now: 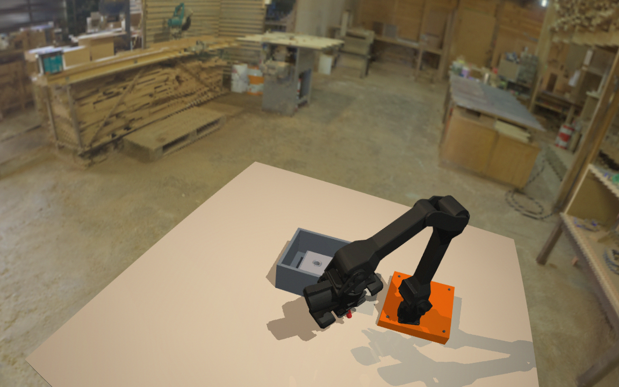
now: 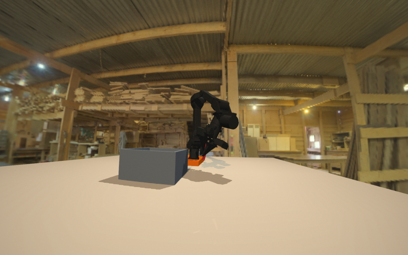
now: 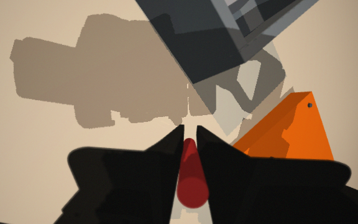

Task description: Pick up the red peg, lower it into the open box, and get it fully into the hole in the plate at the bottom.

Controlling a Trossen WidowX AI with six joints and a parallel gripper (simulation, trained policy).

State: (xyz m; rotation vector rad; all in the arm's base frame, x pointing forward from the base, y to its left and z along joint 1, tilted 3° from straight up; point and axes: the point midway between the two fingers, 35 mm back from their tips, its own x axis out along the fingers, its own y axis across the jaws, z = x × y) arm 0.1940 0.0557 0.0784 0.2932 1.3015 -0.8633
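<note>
Now: the light plate 10 cm ahead of my gripper tip, 16 cm to the right of it and 2 cm below it. Also, from my gripper tip: red peg (1 cm behind, 2 cm to the left, 2 cm above); grey box (10 cm ahead, 16 cm to the right, 4 cm below).
</note>
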